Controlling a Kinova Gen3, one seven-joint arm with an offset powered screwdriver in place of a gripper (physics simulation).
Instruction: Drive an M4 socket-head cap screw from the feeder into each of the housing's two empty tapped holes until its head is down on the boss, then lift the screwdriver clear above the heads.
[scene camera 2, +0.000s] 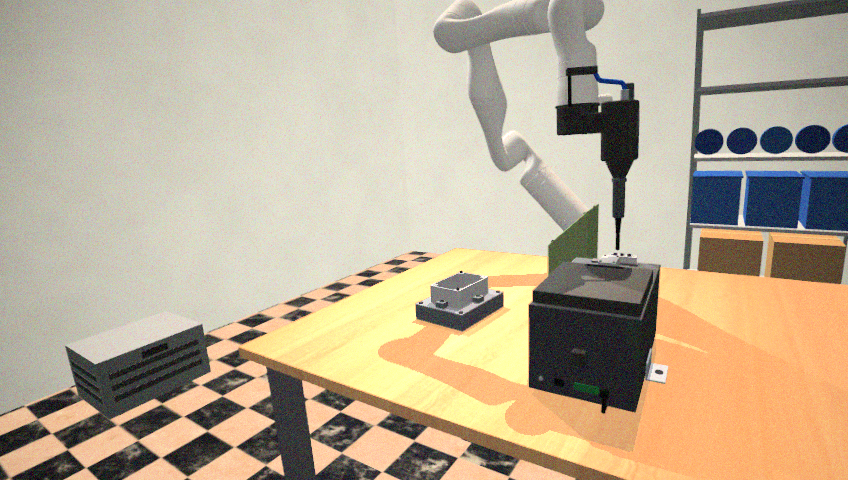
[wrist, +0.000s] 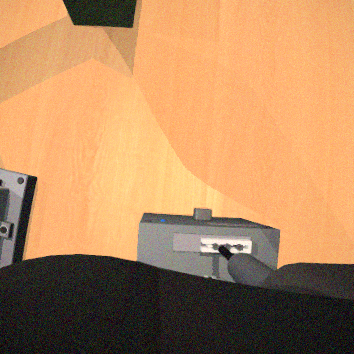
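Observation:
My screwdriver (scene camera 2: 617, 248) (wrist: 222, 248) points straight down, its thin black bit just above the light outlet block (scene camera 2: 627, 259) (wrist: 246, 249) on top of the black screw feeder (scene camera 2: 586, 339) (wrist: 157, 245). A small gap seems to show between tip and block. Several dark spots sit in a row along the block. Whether a screw is on the bit is too small to tell. The light grey housing (scene camera 2: 449, 297) stands on a dark-sided fixture plate (scene camera 2: 440, 315) (wrist: 17, 215), left of the feeder. Small dark spots mark its top corners; I cannot tell screw heads from holes.
A green upright panel (scene camera 2: 574, 240) stands behind the feeder, near the arm's base. A small bracket (scene camera 2: 656, 373) is at the feeder's lower right. A shelf rack (scene camera 2: 695, 136) with blue bins is behind the wooden table (scene camera 2: 357, 333). A grey vented box (scene camera 2: 142, 356) is at the left.

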